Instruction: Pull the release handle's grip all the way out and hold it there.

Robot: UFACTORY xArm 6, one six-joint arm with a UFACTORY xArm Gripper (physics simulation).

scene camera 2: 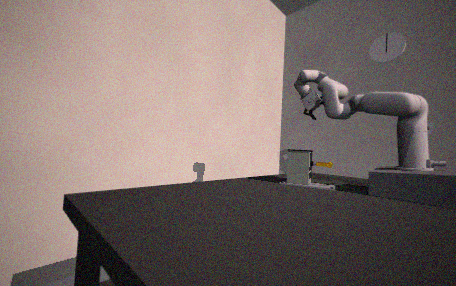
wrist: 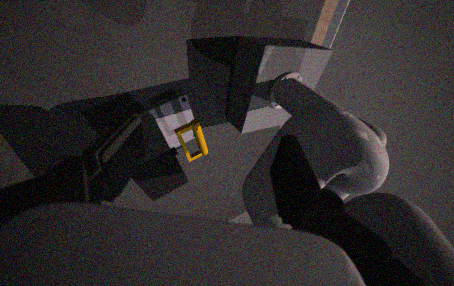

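Observation:
The release handle's yellow grip point(scene camera 2: 324, 164) point(wrist: 202, 139) is a hollow rectangular loop. It stands out from the side of the upright housing point(scene camera 2: 298, 169) point(wrist: 161, 178), with a short dark stem between them. The housing is pale in the scene view and dark in the wrist view. It stands on a light base plate point(wrist: 172, 125). My gripper point(scene camera 2: 310, 115) point(wrist: 210, 143) is open and empty. It hangs tilted above the housing and grip, apart from both. In the wrist view the grip shows beyond the fingers, between them; part of the housing is hidden behind the left finger.
The arm's pedestal point(scene camera 2: 410, 189) point(wrist: 207, 90) stands on the grip's side of the housing. The arm point(scene camera 2: 382, 102) point(wrist: 332, 137) reaches over from it. The dark table point(scene camera 2: 225, 230) extends toward the scene camera. A round disc point(scene camera 2: 397, 46) is on the back wall.

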